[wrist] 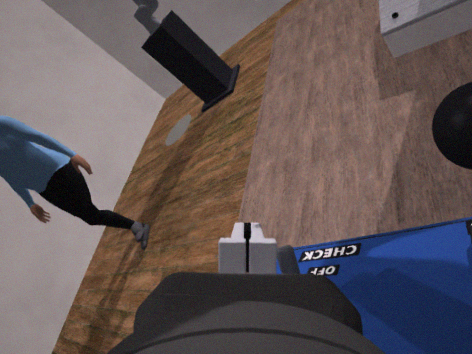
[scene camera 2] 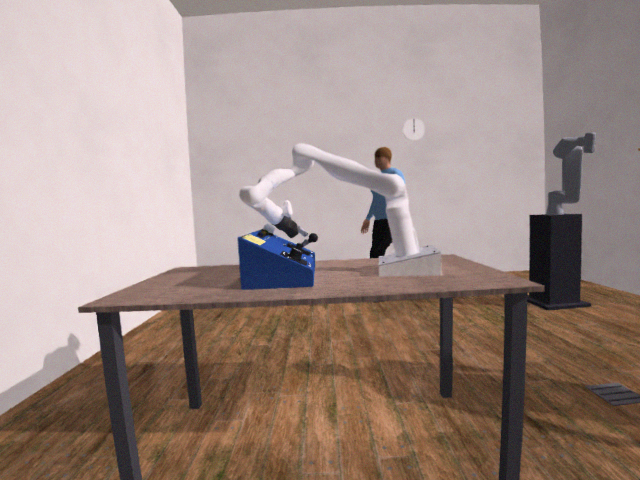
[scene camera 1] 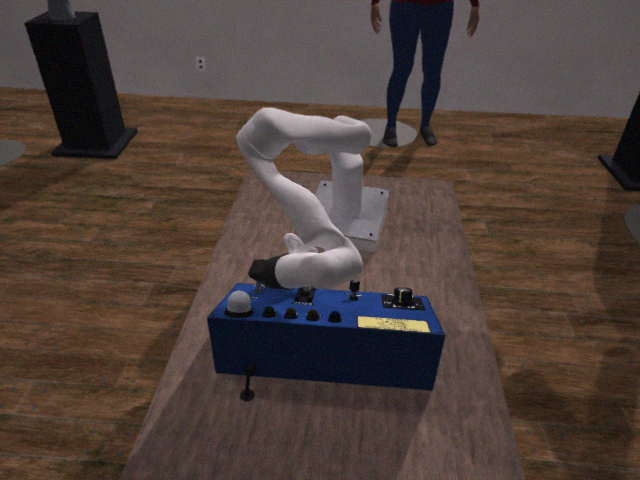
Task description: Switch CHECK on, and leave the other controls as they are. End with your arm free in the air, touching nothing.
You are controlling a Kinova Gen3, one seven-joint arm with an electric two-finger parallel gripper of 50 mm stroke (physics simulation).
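Pixels of known places: gripper, fingertip midpoint: (wrist: 247, 239) (scene camera 2: 306, 235) (scene camera 1: 253, 266); arm's base, link origin: (scene camera 2: 406, 254) (scene camera 1: 346, 208).
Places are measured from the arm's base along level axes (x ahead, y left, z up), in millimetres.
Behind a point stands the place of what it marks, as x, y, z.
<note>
The blue console (scene camera 1: 325, 353) @(630, -47, 32) (scene camera 2: 273, 268) @(523, 203, 4) (wrist: 410, 270) @(412, -158, 11) stands on the table. Its CHECK label (wrist: 330, 252) @(385, -219, 0), with an OFF label below it, shows in the wrist view. The grey CHECK lever (scene camera 1: 258, 288) @(438, -221, 39) (wrist: 288, 260) @(413, -218, 58) is at the console's left end in scene camera 1; in the wrist view it is partly hidden behind my gripper. My gripper (scene camera 2: 305, 233) @(405, -235, 81) (wrist: 247, 239) @(405, -235, 81) is shut and empty, low over the console, with its fingers just left of the lever in the wrist view. I cannot tell whether they touch, or which way the lever is set.
A black ball-headed lever (scene camera 2: 312, 237) @(380, -82, 81) (wrist: 457, 125) @(385, -110, 94) stands close beside my gripper. The console also bears a white dome (scene camera 1: 239, 302) @(594, -234, 139), several small buttons, a small black-topped switch (scene camera 1: 354, 288) @(446, 17, 59) and a black knob (scene camera 1: 403, 295) @(462, 134, 58). The arm's base (scene camera 2: 410, 263) @(21, 116, -20) stands farther along the table.
</note>
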